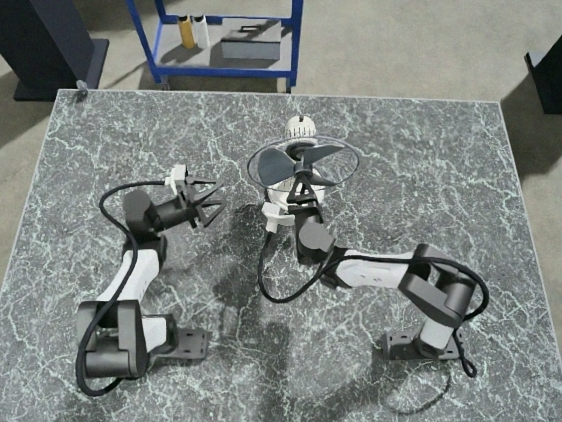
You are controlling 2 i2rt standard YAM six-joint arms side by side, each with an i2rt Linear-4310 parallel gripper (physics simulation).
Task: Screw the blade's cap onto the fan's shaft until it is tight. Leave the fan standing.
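The white fan (301, 128) stands upright at the upper middle, with a thin dark ring around its dark three-bladed blade (274, 166). The blade sits at the front of the fan head. My right gripper (301, 174) is at the front of the blade's hub, its fingertips together; whether they touch the hub is too small to tell. A small grey round piece (82, 87), possibly the cap, is at the table's far left edge, away from both grippers. My left gripper (221, 193) is open and empty, to the left of the fan.
The speckled dark table (425, 150) carries both arms. Behind its far edge stands a blue cart (225, 73) with a grey box (251, 49), an orange bottle (186, 33) and a white bottle (201, 33). Dark columns stand beyond the table at the upper left and right.
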